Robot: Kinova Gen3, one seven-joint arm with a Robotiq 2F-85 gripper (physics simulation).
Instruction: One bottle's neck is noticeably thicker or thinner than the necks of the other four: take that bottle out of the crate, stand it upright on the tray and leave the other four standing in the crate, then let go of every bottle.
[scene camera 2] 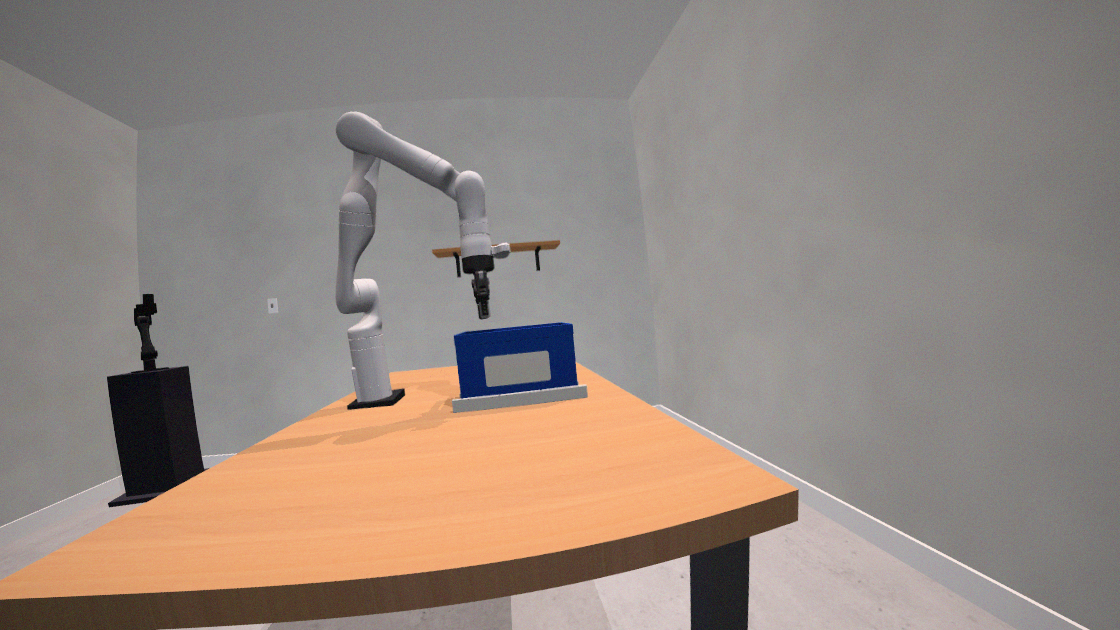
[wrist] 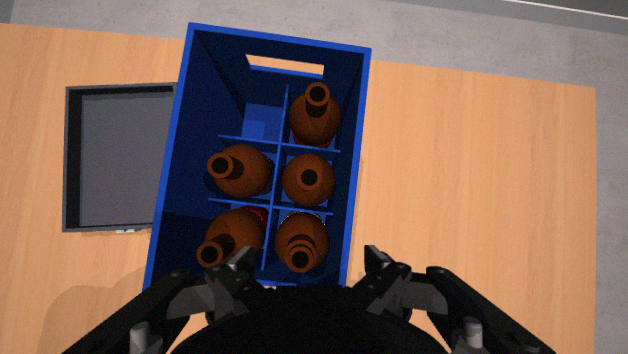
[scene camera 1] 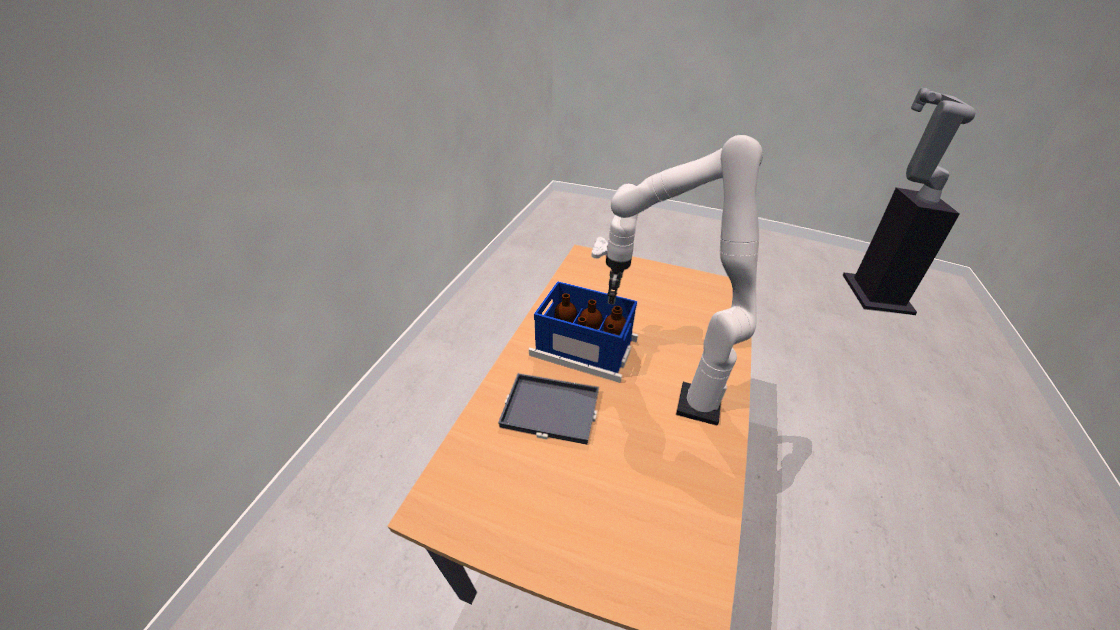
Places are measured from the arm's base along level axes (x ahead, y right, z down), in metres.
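Where they show: gripper, fingertip midpoint: (scene camera 2: 484, 318) (wrist: 309, 257) (scene camera 1: 613, 294); arm's base, link origin: (scene camera 2: 375, 396) (scene camera 1: 701, 400).
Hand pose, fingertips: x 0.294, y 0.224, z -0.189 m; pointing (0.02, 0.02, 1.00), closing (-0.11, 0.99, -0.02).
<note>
Things, the pixels of their top centre, and the offset from my fingertips. "spot": a spot on its surface instead. Level surfaces: height alone.
- blue crate, top centre: (wrist: 261, 168) (scene camera 2: 513, 328) (scene camera 1: 587, 307) dx +0.078, dy -0.037, dz +0.031 m
- bottle, top centre: (wrist: 317, 93) (scene camera 1: 566, 295) dx +0.152, dy +0.026, dz +0.043 m
- dark tray, surface spot: (wrist: 120, 160) (scene camera 1: 550, 413) spot: dx +0.143, dy -0.326, dz +0.201 m
- table, surface height: dz +0.206 m
The blue crate (scene camera 1: 543, 333) (scene camera 2: 468, 372) (wrist: 356, 150) stands on the table and holds five brown bottles. In the wrist view, one bottle (wrist: 320, 125) is at the far right, two bottles (wrist: 250, 170) (wrist: 308, 194) are in the middle row, and two bottles (wrist: 239, 227) (wrist: 301, 235) are in the near row; the far left compartment is empty. The necks are seen from above; I cannot tell which differs in thickness. My gripper (scene camera 1: 611, 299) (scene camera 2: 484, 315) (wrist: 309, 257) is open and empty, above the crate's near end. The dark tray (scene camera 1: 548, 407) (wrist: 120, 160) is empty.
White strips (scene camera 1: 575, 365) (scene camera 2: 520, 398) edge the crate's foot on the table (scene camera 1: 548, 509) (scene camera 2: 469, 485). The crate's walls and thin dividers (wrist: 276, 170) surround the bottles. A second arm on a black pedestal (scene camera 1: 904, 258) (scene camera 2: 140, 430) stands off the table. A shelf (scene camera 2: 540, 246) hangs on the wall.
</note>
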